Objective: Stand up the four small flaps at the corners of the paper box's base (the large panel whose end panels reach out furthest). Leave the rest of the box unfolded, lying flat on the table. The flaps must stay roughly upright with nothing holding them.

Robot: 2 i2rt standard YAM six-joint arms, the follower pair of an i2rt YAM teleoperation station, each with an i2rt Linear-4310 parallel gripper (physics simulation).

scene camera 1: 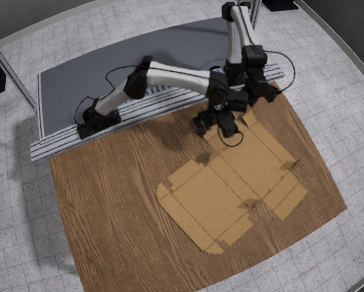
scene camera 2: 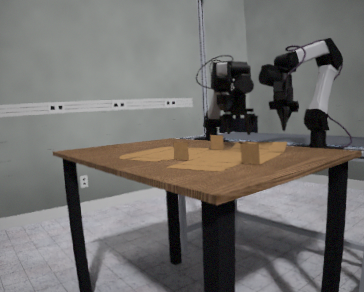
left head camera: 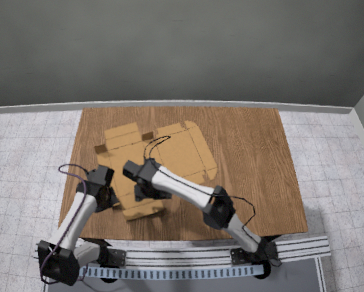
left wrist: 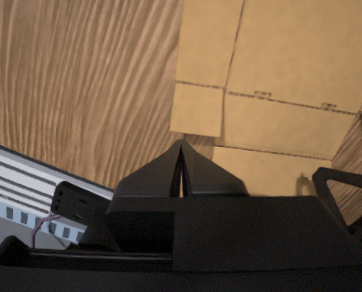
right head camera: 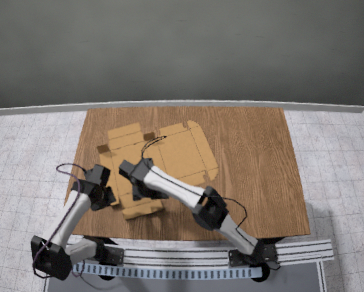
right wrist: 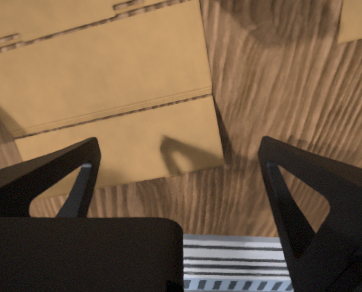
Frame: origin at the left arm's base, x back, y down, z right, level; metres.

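Seen in the pictures: left gripper, fingertip midpoint: (scene camera 1: 251, 106) (scene camera 2: 283, 130) (left wrist: 181, 145) (right head camera: 106, 201); right gripper, fingertip midpoint: (scene camera 1: 212, 129) (scene camera 2: 238, 134) (left head camera: 154, 197) (left wrist: 349, 184) (right head camera: 152, 197) (right wrist: 179, 145); left arm's base at its link origin: (scene camera 1: 231, 81) (left head camera: 101, 255) (right head camera: 100, 253); right arm's base at its link origin: (scene camera 1: 99, 124) (left head camera: 254, 253) (right head camera: 252, 255).
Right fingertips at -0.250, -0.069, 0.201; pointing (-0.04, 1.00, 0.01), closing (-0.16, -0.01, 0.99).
Offsets run from my right fingertips to a thing's top centre, as dx, dy, dz. "*": to the spot under its first point. Level surfaces: height alone.
The brown paper box lies unfolded, its base (left head camera: 120, 160) (scene camera 1: 255, 162) (left wrist: 300, 50) at the picture's left in the head views. Three corner flaps stand roughly upright: two far ones (scene camera 2: 181, 150) (scene camera 2: 250, 153) and one {* -0.090, +0.025, +0.028} (scene camera 2: 216, 142) (scene camera 1: 203, 158) nearer the right arm. The fourth flap {* +0.021, +0.039, -0.181} (left wrist: 196, 109), near my left gripper, lies about flat. My left gripper (left wrist: 181, 145) (scene camera 2: 284, 129) is shut and empty, above the table just beyond that flap's outer edge. My right gripper (right wrist: 179, 145) (scene camera 2: 240, 131) is wide open and empty, above the near end panel {* -0.009, +0.055, -0.053} (right wrist: 110, 85) (left head camera: 142, 207).
The rest of the box {* -0.254, +0.055, +0.105} (left head camera: 182, 152) (scene camera 1: 205, 205) lies flat beside the base. The near end panel's outer strip {* +0.030, +0.046, -0.027} (right wrist: 140, 140) (left head camera: 142, 215) appears slightly raised. The wooden table {dy +0.057} (left head camera: 255, 165) carries the box, and the metal rail (left head camera: 175, 257) runs along its near edge.
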